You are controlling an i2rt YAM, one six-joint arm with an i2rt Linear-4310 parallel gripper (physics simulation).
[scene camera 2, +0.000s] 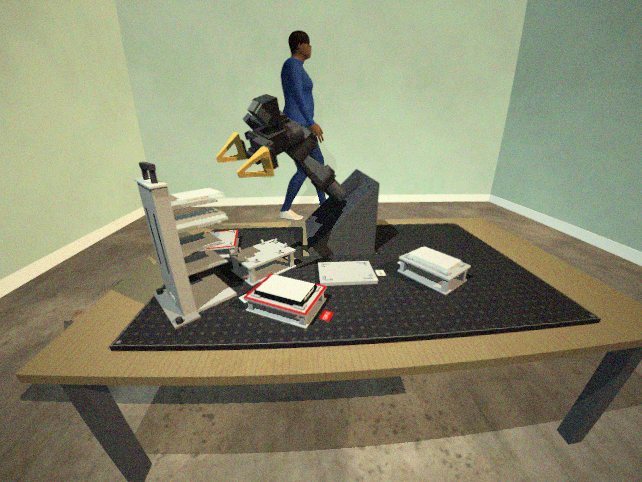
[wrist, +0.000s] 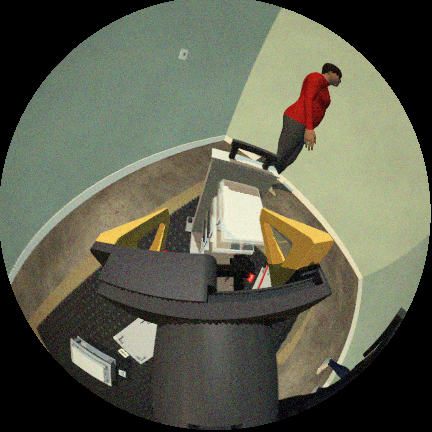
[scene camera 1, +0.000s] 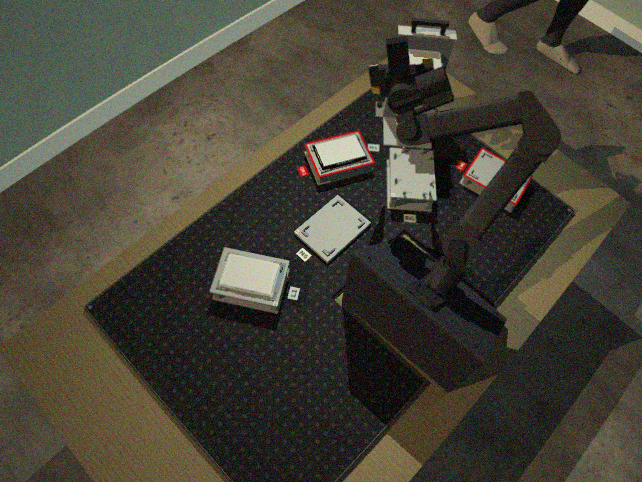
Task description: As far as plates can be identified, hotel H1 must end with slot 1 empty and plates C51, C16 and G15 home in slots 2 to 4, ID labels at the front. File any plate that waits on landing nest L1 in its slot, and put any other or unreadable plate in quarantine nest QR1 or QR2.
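Frame: origin at the arm's base, x ahead, y right, z down, level; centimetres.
Seen in the pictures: gripper, fingertip midpoint: point(scene camera 2: 226, 167) point(wrist: 214, 212); arm's base at its link origin: point(scene camera 2: 342, 197) point(scene camera 1: 433, 291).
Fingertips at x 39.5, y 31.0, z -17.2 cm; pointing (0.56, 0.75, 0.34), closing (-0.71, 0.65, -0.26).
Offsets run from my fingertips to a thing's top centre. "spot": to the spot under its first point.
My gripper point(scene camera 1: 400, 72) point(scene camera 2: 228, 167) point(wrist: 214, 212) is open and empty, high in front of hotel H1 point(scene camera 2: 166, 249) point(wrist: 202, 200). In scene camera 2, one white plate @[dx -1.1, dy +9.6, dz +6.1 cm] point(scene camera 2: 197, 196) is on the hotel's top shelf and another plate @[dx -1.1, dy +9.6, dz +11.4 cm] point(scene camera 2: 203, 218) on the shelf below; the two shelves under them look bare. The arm covers much of the hotel in scene camera 1. A white plate @[dx -5.4, dy -54.0, dz +26.5 cm] point(scene camera 1: 248, 274) point(scene camera 2: 433, 258) point(wrist: 90, 362) rests on nest L1 @[spot: dx -8.7, dy -58.5, dz +32.5 cm] point(scene camera 1: 246, 304). A white plate with a dark skirt @[dx +6.0, dy -11.9, dz +27.5 cm] point(scene camera 1: 339, 150) point(scene camera 2: 285, 288) sits on a red-rimmed nest @[spot: dx +10.1, dy -10.6, dz +32.5 cm] point(scene camera 2: 280, 314). No ID label is readable.
Another red-rimmed nest @[dx -29.1, dy +15.1, dz +28.3 cm] point(scene camera 1: 482, 168) point(scene camera 2: 226, 238) is partly hidden; its visible top bears no plate. A flat nest @[dx -8.2, dy -28.6, dz +31.1 cm] point(scene camera 1: 331, 228) point(scene camera 2: 347, 272) point(wrist: 139, 340) lies mid-mat. A raised stand with clips @[spot: dx -14.0, dy -4.9, dz +26.9 cm] point(scene camera 1: 412, 178) point(scene camera 2: 264, 252) stands between hotel and arm base point(scene camera 1: 414, 321) point(scene camera 2: 355, 223).
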